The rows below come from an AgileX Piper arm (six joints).
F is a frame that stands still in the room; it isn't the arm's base.
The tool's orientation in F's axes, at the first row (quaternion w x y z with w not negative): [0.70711 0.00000 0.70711 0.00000]
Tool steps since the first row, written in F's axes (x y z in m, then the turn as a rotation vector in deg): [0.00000 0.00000 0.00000 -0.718 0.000 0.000]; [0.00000 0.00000 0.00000 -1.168 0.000 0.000]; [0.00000 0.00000 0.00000 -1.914 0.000 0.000]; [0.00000 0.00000 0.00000 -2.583 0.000 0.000]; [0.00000 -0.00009 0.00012 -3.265 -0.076 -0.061]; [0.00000 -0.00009 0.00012 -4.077 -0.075 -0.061]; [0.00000 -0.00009 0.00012 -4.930 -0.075 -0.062]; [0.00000 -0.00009 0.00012 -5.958 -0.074 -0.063]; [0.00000 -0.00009 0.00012 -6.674 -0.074 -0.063]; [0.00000 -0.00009 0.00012 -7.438 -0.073 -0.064]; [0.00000 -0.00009 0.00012 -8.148 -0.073 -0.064]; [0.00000 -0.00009 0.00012 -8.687 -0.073 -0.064]
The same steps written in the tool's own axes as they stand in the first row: [0.00000 0.00000 0.00000 0.000 0.000 -0.718]; [0.00000 0.00000 0.00000 0.000 0.000 -1.168]; [0.00000 0.00000 0.00000 0.000 0.000 -1.914]; [0.00000 0.00000 0.00000 0.000 0.000 -2.583]; [-0.00012 -0.00009 0.00000 0.061 -0.076 -3.265]; [-0.00012 -0.00009 0.00000 0.061 -0.075 -4.077]; [-0.00012 -0.00009 0.00000 0.062 -0.075 -4.930]; [-0.00012 -0.00009 0.00000 0.063 -0.074 -5.958]; [-0.00012 -0.00009 0.00000 0.063 -0.074 -6.674]; [-0.00012 -0.00009 0.00000 0.064 -0.073 -7.438]; [-0.00012 -0.00009 0.00000 0.064 -0.073 -8.148]; [-0.00012 -0.00009 0.00000 0.064 -0.073 -8.687]
